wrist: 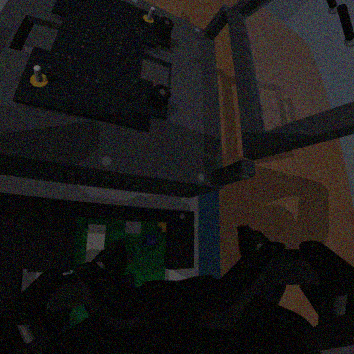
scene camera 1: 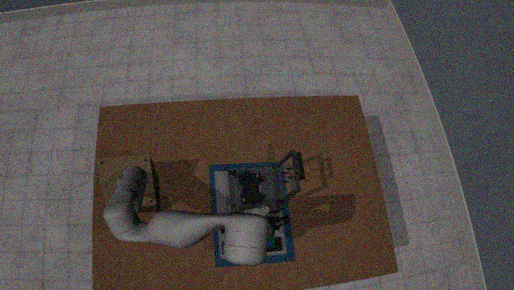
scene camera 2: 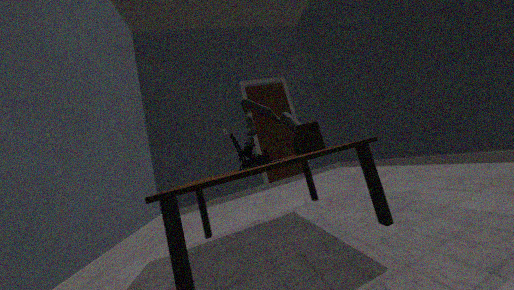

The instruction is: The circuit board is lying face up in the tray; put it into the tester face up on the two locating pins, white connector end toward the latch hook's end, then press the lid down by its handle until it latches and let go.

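Frame: origin at the arm's base, x down, y left, z ahead, level; millimetres.
Seen in the pictures: gripper, between the fingertips: (wrist: 180, 245) (scene camera 1: 274, 222); arm's base, origin of its link: (scene camera 1: 134, 177) (scene camera 2: 302, 132).
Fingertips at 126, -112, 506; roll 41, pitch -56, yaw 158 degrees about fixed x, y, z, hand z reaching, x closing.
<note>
Pixels of each thing's middle, then the offset from my fingertips to it, as dx, dy, dz. "spot": a spot on its surface instead. Level surfaces: height alone.
- green circuit board, middle of its body: (wrist: 121, 292) (scene camera 1: 264, 234) +23, -40, -34
- black-floored tray, a spot on its surface: (wrist: 195, 235) spot: +40, +10, +38
- tester, a spot on its surface: (wrist: 185, 112) spot: -14, +102, -14
- lid, middle of its body: (scene camera 1: 287, 175) (scene camera 2: 237, 145) -140, +136, +30
- brown table, height of its surface: dx +46
The green circuit board (wrist: 150, 260) (scene camera 1: 274, 244) lies face up in the black-floored tray (wrist: 195, 235), its white connector (wrist: 95, 241) toward the left in the wrist view. My gripper (wrist: 180, 245) is open and empty above the tray, one finger over the board and the other over the right side beyond the tray; in scene camera 1 the arm mostly hides it. The tester (wrist: 185, 112) (scene camera 1: 273, 181) stands beside the tray with its black bed bare. Two locating pins (wrist: 37, 74) (wrist: 150, 15) stand up from yellow rings. The lid (wrist: 248, 90) (scene camera 2: 237, 146) stands open. The latch hook cannot be made out.
A blue border (wrist: 209, 235) (scene camera 1: 212, 187) surrounds tester and tray on the brown table (scene camera 1: 225, 130) (scene camera 2: 215, 178). The raised lid frame leans out to the right in the wrist view. The arm (scene camera 1: 175, 230) reaches across from its base plate (scene camera 1: 110, 170). A dark box shape (scene camera 2: 309, 136) stands on the table.
</note>
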